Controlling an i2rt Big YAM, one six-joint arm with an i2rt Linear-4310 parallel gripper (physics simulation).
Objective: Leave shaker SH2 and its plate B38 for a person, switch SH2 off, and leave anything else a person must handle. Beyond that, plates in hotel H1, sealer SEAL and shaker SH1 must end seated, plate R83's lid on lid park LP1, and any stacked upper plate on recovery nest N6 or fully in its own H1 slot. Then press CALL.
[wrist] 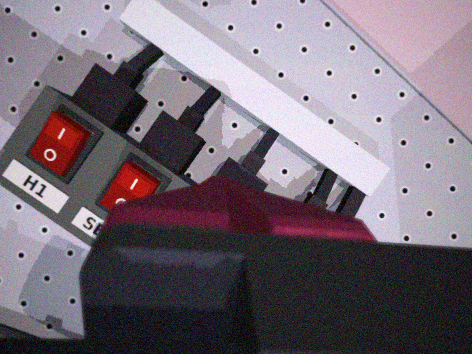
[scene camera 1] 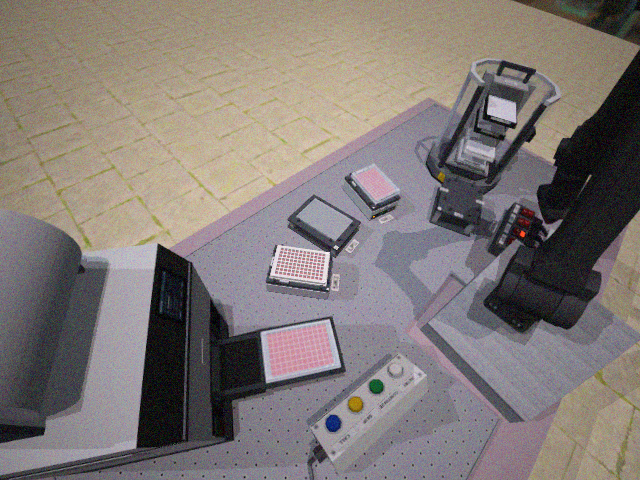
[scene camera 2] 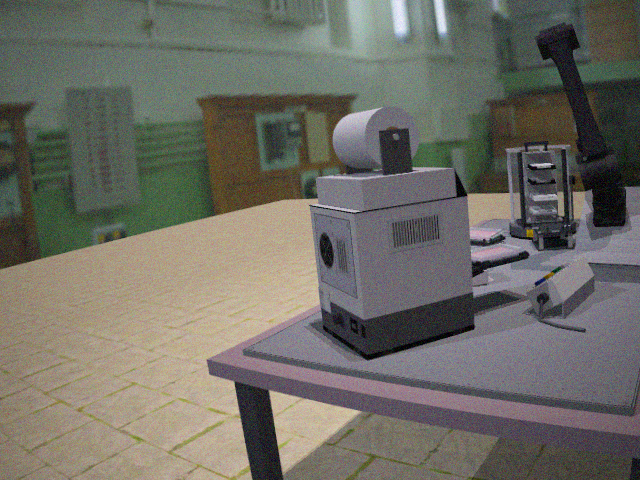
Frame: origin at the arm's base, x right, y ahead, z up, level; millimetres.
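Where they show: gripper, fingertip midpoint: [wrist: 216, 191] [scene camera 1: 548, 223]; arm's base, link origin: [scene camera 1: 522, 294] [scene camera 2: 610, 208].
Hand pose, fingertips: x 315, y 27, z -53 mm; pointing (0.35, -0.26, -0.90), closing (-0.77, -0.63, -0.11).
Observation:
Things, the pixels of their top centre, and the offset from my fingertips. "pt": a spot on its surface instead.
- power strip, surface spot: [wrist: 105, 154] pt dy +37, dx +63, dz -72 mm
- switch, surface spot: [scene camera 1: 520, 233] pt dy +30, dx -18, dz -62 mm
- red-welled plate, top centre: [scene camera 1: 300, 263] dy +342, dx -558, dz -42 mm
- pink plate, top centre: [scene camera 1: 300, 347] [scene camera 2: 491, 249] dy +189, dx -691, dz +15 mm
- sealer, top centre: [scene camera 2: 376, 109] dy +321, dx -917, dz +344 mm
- dark nest with a grey lid, surface spot: [scene camera 1: 324, 221] pt dy +410, dx -417, dz -66 mm
- pink stacked plate, top centre: [scene camera 1: 375, 180] [scene camera 2: 479, 230] dy +411, dx -218, dz -34 mm
- button box, top centre: [scene camera 1: 377, 406] [scene camera 2: 562, 266] dy +34, dx -647, dz -28 mm
- white cable bar, surface spot: [wrist: 256, 95] pt dy -59, dx +26, dz -96 mm
My gripper [wrist: 216, 191] is shut and empty, its dark red fingertips pressed down close over the power strip [wrist: 105, 154] [scene camera 1: 514, 229]. In the wrist view two red rocker switches show to the left of the fingers; one [wrist: 129, 184] has a label beginning "SE". The switches further along the strip are hidden under the fingers. In scene camera 1 one switch [scene camera 1: 520, 233] glows orange. A red-welled plate [scene camera 1: 300, 266] sits on a shaker. A pink plate [scene camera 1: 299, 350] lies on the tray of the sealer [scene camera 1: 123, 343] [scene camera 2: 390, 248]. The hotel [scene camera 1: 490, 124] [scene camera 2: 534, 190] holds several plates.
A dark nest with a grey lid [scene camera 1: 324, 221] and a pink stacked plate [scene camera 1: 374, 186] lie mid-table. A button box [scene camera 1: 366, 405] with blue, yellow, green and white buttons is at the front. A white cable bar [wrist: 256, 95] runs behind the plugs. The arm's base [scene camera 1: 528, 290] stands on the right.

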